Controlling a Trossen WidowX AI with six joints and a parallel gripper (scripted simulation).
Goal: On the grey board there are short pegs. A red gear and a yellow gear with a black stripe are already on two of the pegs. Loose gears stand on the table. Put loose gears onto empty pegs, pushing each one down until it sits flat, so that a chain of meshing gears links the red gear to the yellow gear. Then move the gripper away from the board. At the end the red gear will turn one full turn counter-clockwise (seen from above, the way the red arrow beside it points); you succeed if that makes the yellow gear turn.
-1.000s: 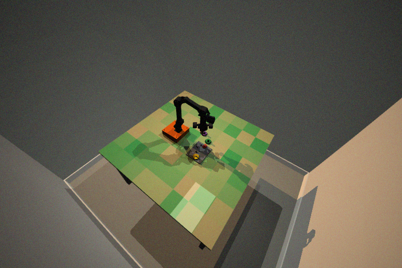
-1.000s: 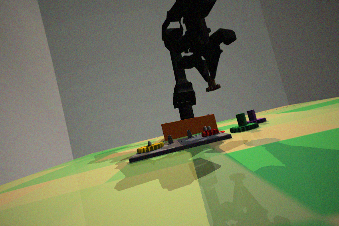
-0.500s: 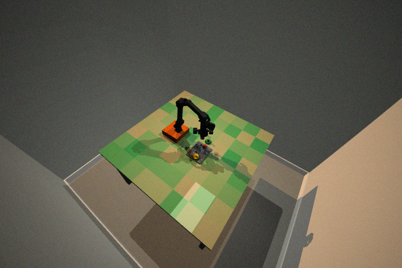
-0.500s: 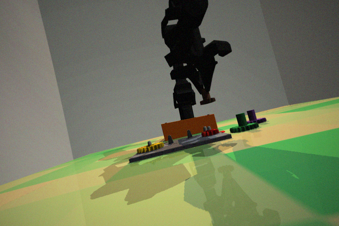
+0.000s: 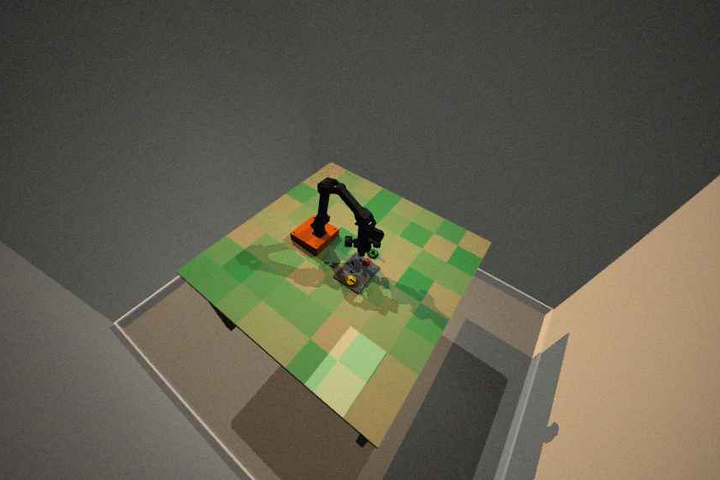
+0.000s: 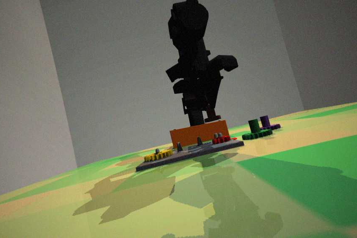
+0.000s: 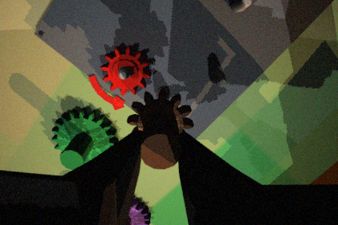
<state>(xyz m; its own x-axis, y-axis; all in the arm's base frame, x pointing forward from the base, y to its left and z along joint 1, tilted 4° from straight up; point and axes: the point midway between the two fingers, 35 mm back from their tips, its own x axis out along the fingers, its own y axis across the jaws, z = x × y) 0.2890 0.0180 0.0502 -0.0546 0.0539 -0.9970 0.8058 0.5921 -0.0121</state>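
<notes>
The red gear lies 4 cm ahead of my gripper tip and 7 cm below it. From my gripper tip the other things lie so: brown gear 1 cm below; then red arrow 4 cm ahead, 3 cm to the left, 8 cm below; then green gear 3 cm ahead, 9 cm to the left, 7 cm below.
</notes>
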